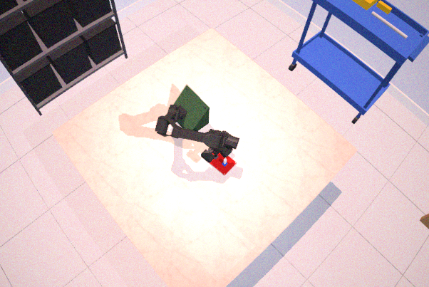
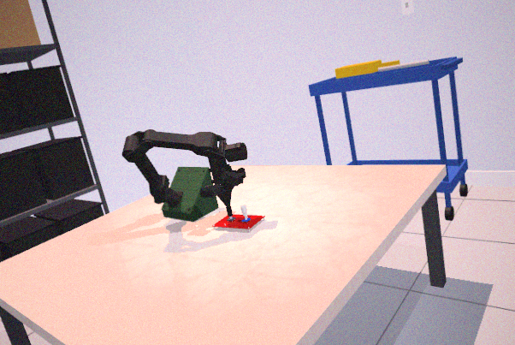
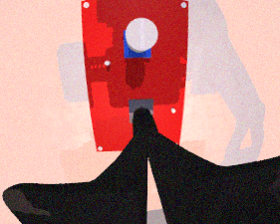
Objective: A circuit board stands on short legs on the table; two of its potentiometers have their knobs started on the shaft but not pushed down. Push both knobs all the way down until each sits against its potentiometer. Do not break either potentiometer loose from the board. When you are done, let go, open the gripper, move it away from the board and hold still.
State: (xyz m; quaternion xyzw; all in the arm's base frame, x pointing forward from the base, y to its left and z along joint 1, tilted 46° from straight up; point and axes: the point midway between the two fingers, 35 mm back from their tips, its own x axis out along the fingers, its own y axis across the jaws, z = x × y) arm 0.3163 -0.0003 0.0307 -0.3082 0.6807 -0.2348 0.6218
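My gripper tip is 20 mm above the black knob. From my gripper tip the other things lie so: white knob (60 mm ahead, 10 mm to the left, 10 mm below).
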